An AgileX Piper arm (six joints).
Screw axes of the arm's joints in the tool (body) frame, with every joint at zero. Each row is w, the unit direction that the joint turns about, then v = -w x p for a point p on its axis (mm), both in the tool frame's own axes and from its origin. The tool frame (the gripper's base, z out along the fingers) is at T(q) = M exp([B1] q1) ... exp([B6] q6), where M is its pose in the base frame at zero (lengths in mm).
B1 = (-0.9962, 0, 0.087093, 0, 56.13, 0)
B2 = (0, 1, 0, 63.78, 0, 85.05)
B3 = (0, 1, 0, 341.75, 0, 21.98)
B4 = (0, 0, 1, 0, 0, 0)
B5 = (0, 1, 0, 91, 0, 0)
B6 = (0, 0, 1, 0, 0, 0)
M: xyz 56.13 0 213.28 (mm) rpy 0 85.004 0 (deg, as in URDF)
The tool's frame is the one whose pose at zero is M.
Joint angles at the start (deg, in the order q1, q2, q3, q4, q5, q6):
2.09 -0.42 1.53 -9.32 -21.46 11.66
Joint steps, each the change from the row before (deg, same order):
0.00 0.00 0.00 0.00 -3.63 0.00
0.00 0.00 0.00 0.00 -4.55 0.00
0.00 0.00 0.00 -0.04 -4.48 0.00
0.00 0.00 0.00 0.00 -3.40 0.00
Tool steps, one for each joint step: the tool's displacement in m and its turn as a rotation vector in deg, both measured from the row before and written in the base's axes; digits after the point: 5 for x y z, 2 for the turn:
-0.00266 0.00076 0.00506 0.09 -3.58 0.59
-0.00378 0.00090 0.00609 0.11 -4.49 0.74
-0.00419 0.00086 0.00569 0.07 -4.42 0.72
-0.00347 0.00059 0.00410 0.08 -3.35 0.55

